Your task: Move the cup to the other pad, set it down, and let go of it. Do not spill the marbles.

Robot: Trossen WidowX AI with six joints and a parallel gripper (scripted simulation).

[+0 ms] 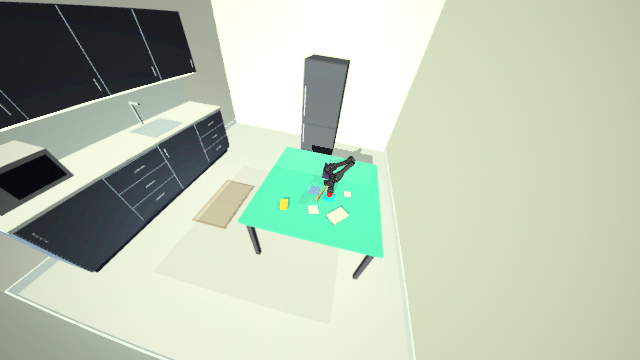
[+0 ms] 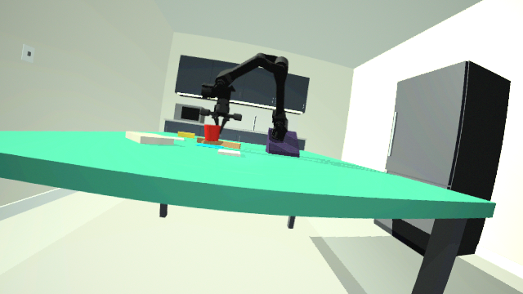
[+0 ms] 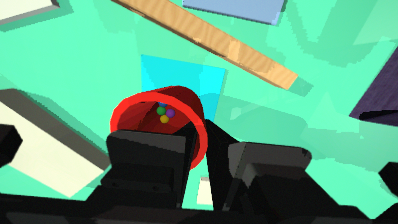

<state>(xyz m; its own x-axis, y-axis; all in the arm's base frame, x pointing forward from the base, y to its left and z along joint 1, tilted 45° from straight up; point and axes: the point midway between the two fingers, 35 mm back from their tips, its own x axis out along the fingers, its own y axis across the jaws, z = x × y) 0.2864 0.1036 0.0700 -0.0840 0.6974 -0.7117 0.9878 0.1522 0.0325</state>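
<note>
My gripper tip is now 3 cm short of the cyan pad and 7 cm above it. Also, from my gripper tip: red cup (3 cm ahead); then pale blue pad (17 cm to the right, 7 cm below); then wooden stick (1 cm ahead, 8 cm to the right, 6 cm below).
</note>
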